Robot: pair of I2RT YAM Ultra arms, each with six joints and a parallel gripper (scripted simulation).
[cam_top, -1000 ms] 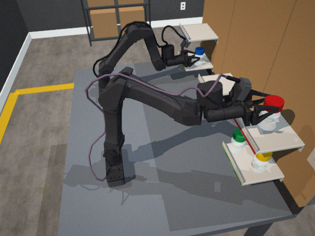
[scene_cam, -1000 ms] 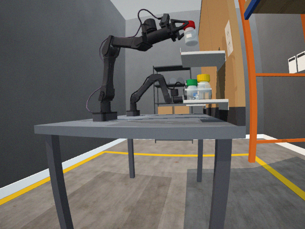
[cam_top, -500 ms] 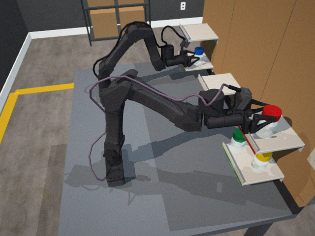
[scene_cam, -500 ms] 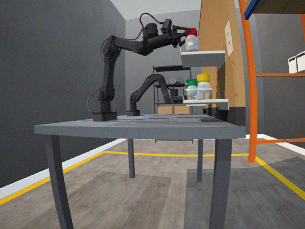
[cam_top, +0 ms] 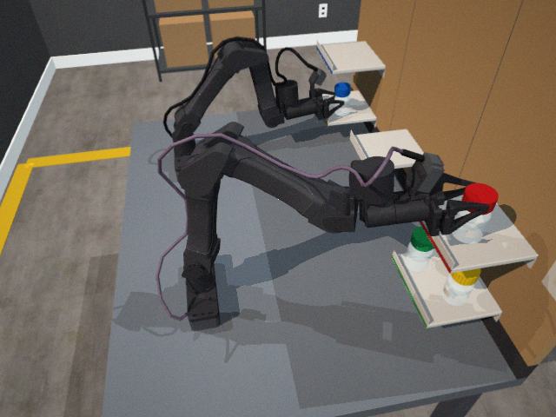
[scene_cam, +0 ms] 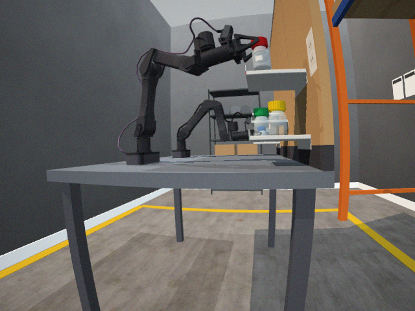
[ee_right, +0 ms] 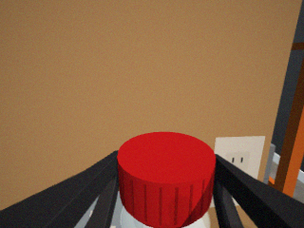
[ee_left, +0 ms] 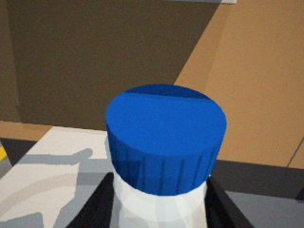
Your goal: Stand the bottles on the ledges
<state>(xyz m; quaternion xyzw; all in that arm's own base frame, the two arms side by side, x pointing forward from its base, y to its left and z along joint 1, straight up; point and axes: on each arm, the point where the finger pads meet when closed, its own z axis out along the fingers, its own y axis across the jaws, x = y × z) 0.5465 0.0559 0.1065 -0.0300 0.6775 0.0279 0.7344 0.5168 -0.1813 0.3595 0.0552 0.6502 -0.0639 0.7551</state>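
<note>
Right now the red-capped bottle is 10 mm ahead of my right hand and 50 mm below it. From my right hand the other things lie so: green-capped bottle 100 mm to the left, 260 mm below; then brown wall 160 mm ahead, 420 mm to the left, 50 mm above; then yellow-capped bottle 40 mm ahead, 260 mm below.
</note>
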